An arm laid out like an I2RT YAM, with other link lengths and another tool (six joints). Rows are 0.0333 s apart.
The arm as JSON. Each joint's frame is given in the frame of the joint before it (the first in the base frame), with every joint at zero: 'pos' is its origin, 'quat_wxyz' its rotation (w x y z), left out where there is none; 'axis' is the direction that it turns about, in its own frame. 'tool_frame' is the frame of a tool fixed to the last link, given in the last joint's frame.
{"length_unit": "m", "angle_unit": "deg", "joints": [
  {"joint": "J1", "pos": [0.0, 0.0, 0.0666], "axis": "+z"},
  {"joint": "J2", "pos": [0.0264, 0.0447, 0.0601], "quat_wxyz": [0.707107, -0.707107, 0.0, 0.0], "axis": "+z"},
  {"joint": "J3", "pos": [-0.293, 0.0, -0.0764], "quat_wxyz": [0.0, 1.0, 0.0, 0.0], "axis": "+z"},
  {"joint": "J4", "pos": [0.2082, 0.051, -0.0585], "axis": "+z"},
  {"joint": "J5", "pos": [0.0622, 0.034, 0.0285], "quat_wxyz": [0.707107, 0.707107, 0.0, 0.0], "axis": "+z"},
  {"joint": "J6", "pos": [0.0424, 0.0, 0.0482], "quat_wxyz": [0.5, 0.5, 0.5, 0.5], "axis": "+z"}
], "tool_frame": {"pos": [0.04, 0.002, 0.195], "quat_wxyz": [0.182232, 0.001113, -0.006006, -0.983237]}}
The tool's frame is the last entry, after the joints.
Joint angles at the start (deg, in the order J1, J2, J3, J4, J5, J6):
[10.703, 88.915, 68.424, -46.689, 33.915, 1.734]
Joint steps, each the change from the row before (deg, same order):
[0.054, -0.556, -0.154, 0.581, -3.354, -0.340]
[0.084, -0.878, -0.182, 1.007, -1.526, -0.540]
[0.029, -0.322, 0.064, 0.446, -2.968, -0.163]
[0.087, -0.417, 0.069, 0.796, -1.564, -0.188]
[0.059, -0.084, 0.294, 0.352, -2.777, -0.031]
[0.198, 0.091, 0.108, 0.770, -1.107, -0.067]
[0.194, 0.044, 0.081, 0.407, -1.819, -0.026]
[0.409, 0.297, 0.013, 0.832, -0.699, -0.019]
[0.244, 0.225, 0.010, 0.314, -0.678, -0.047]
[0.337, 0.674, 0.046, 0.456, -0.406, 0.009]
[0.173, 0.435, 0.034, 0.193, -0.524, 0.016]
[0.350, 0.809, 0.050, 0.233, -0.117, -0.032]
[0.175, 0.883, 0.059, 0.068, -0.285, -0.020]
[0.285, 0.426, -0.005, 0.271, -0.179, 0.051]
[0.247, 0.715, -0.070, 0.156, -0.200, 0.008]
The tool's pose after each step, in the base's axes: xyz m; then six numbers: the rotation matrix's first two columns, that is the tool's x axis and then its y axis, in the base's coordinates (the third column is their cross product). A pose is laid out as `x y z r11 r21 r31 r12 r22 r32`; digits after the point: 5 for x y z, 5 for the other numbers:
0.33849 -0.09530 0.16367 0.38024 0.88263 -0.27636 0.82077 -0.18429 0.54072
0.34236 -0.08906 0.16519 0.36785 0.89668 -0.24627 0.81311 -0.18167 0.55304
0.34574 -0.07813 0.16123 0.34579 0.91632 -0.20194 0.81537 -0.18694 0.54792
0.34993 -0.07133 0.16195 0.33357 0.92691 -0.17197 0.80951 -0.18814 0.55615
0.35376 -0.06023 0.15918 0.31158 0.94138 -0.12934 0.81181 -0.19297 0.55112
0.35810 -0.05412 0.15879 0.29982 0.94779 -0.10868 0.80897 -0.19220 0.55554
0.36087 -0.04558 0.15662 0.28161 0.95610 -0.08102 0.81154 -0.19228 0.55175
0.36504 -0.03955 0.15562 0.26922 0.96071 -0.06744 0.81014 -0.18805 0.55526
0.36683 -0.03506 0.15398 0.25871 0.96421 -0.05804 0.81249 -0.18472 0.55293
0.36950 -0.03080 0.15074 0.24949 0.96688 -0.05385 0.81651 -0.18013 0.54852
0.37078 -0.02740 0.14801 0.24210 0.96905 -0.04826 0.82067 -0.17799 0.54298
0.37245 -0.02433 0.14396 0.23428 0.97083 -0.05108 0.82708 -0.17143 0.53530
0.37333 -0.02190 0.13889 0.22796 0.97221 -0.05323 0.83541 -0.16722 0.52357
0.37462 -0.01906 0.13664 0.22224 0.97363 -0.05153 0.83803 -0.16374 0.52048
0.37510 -0.01657 0.13207 0.21595 0.97493 -0.05354 0.84483 -0.15909 0.51083

